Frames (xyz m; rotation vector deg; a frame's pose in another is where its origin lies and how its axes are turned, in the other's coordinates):
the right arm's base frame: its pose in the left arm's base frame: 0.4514 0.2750 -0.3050 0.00 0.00 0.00
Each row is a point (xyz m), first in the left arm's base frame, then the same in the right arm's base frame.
Working: the left arm's base frame: its pose in the right arm's base frame: -0.4514 -0.2750 0.3050 0.00 0.00 0.00

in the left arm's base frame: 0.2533 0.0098 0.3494
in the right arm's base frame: -0.1981 -0.2652 0.6544
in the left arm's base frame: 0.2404 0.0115 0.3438
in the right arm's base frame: -0.2110 -0.2635 0.6488
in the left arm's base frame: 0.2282 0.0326 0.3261
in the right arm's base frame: -0.2232 -0.2424 0.6311
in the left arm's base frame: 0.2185 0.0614 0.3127
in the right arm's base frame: -0.2329 -0.2136 0.6177
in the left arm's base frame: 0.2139 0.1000 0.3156
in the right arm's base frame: -0.2375 -0.1750 0.6206
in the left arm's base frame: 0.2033 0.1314 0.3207
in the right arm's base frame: -0.2481 -0.1436 0.6257
